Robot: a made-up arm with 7 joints.
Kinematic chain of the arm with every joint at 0, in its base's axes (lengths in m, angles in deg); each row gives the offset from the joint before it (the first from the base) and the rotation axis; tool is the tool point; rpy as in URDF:
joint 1: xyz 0 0 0.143 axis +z
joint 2: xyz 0 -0.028 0.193 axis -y
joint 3: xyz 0 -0.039 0.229 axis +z
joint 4: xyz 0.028 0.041 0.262 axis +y
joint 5: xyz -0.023 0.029 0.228 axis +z
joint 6: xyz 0 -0.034 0.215 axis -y
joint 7: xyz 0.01 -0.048 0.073 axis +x
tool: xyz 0 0 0 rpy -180 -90 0
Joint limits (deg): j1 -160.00..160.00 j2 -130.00..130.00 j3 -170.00..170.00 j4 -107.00..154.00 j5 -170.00..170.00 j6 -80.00..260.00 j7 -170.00..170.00
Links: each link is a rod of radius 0.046 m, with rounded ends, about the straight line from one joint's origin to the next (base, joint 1, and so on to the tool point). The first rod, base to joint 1, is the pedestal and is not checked.
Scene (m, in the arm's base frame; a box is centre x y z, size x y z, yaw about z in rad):
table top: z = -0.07
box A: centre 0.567 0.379 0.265 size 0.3 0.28 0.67 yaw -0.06
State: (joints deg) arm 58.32 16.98 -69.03 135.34 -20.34 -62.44 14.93
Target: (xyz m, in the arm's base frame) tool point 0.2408 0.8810 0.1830
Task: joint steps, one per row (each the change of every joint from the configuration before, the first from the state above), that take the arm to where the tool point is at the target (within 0.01 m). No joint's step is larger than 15 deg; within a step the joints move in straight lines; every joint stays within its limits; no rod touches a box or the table.
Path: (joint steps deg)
1: 14.16 -6.35 4.19 -14.90 -2.95 11.48 -5.91
2: 14.17 -6.34 4.18 -14.90 -2.96 11.48 -5.92
3: 14.16 -6.35 4.19 -14.90 -2.95 11.47 -5.91
4: 14.16 -6.34 4.18 -14.90 -2.95 11.48 -5.91
5: 14.17 -6.35 4.19 -14.90 -2.95 11.48 -5.92
6: 14.16 -6.34 4.18 -14.90 -2.96 11.48 -5.91
7: -11.62 -14.11 1.74 2.98 -0.32 -8.70 8.87
8: -11.63 -14.11 1.73 2.98 -0.33 -8.69 8.87
9: -11.63 -14.12 1.73 2.98 -0.33 -8.70 8.87
10: -11.63 -14.11 1.73 2.98 -0.32 -8.70 8.87

